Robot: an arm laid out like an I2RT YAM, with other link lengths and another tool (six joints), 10 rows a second.
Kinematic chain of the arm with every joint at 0, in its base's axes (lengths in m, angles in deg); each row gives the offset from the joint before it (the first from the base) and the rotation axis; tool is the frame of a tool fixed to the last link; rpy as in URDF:
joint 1: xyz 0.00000 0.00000 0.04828 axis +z
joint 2: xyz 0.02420 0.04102 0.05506 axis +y
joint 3: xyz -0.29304 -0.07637 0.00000 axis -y
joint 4: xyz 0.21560 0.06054 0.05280 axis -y
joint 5: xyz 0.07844 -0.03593 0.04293 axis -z
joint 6: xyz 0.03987 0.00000 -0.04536 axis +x
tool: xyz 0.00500 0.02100 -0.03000 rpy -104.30 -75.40 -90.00
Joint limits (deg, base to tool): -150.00..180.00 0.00..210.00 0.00..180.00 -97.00..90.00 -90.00..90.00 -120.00..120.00
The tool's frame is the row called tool.
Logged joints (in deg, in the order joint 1, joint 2, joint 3, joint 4, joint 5, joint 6), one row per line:
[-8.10 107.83 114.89 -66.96 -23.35 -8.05]
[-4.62 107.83 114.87 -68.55 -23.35 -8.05]
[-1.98 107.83 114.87 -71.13 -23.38 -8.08]
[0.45 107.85 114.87 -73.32 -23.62 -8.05]
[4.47 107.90 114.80 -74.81 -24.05 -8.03]
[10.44 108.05 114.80 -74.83 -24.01 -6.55]
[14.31 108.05 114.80 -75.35 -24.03 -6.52]
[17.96 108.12 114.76 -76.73 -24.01 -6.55]
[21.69 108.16 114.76 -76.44 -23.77 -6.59]
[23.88 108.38 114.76 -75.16 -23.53 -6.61]
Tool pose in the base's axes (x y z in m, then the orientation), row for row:
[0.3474 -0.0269 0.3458 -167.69 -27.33 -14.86]
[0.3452 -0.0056 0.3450 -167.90 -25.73 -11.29]
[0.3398 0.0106 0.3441 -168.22 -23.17 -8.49]
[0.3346 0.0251 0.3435 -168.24 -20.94 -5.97]
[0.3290 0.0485 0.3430 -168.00 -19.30 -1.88]
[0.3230 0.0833 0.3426 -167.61 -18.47 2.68]
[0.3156 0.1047 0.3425 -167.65 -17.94 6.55]
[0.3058 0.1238 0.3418 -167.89 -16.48 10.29]
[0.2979 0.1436 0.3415 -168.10 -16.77 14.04]
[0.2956 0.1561 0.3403 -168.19 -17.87 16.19]
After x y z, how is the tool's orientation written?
As angles about the fixed x, y, z axes (roll, pitch, yaw), in degrees.
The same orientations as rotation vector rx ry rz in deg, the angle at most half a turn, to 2 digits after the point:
[-165.43 17.18 -42.40]
[-165.68 12.34 -39.48]
[-166.26 8.81 -35.30]
[-166.47 5.51 -31.63]
[-166.06 -0.24 -28.51]
[-165.10 -6.78 -26.44]
[-164.47 -12.23 -24.97]
[-164.19 -17.33 -22.24]
[-163.25 -22.65 -22.01]
[-162.28 -25.78 -23.18]

